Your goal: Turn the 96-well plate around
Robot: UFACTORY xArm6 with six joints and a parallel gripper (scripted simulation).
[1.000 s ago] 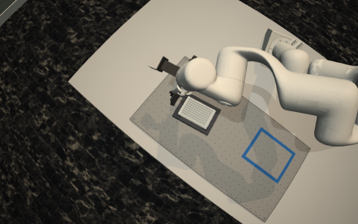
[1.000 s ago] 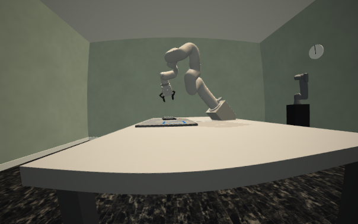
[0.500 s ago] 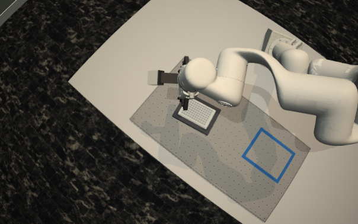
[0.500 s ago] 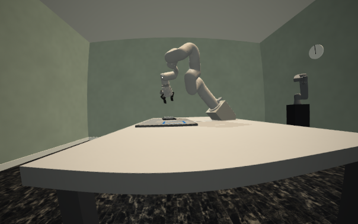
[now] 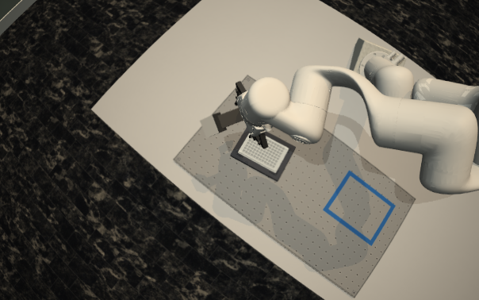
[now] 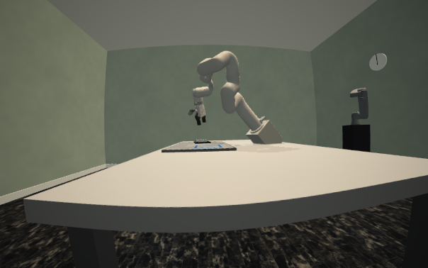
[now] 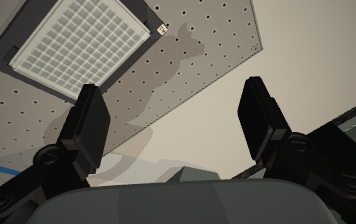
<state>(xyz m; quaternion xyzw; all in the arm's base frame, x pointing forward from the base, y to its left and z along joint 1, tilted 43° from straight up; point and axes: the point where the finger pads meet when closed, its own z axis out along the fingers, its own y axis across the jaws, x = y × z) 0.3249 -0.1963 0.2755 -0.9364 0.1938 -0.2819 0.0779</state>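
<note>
Right now my hand is 20 mm past the 96-well plate, 60 mm to the right of it and 150 mm above it. Also, from my hand: small A1 mark (30 mm behind, 30 mm to the right, 160 mm below); then dark plate nest N1 (20 mm behind, 60 mm to the left, 160 mm below).
</note>
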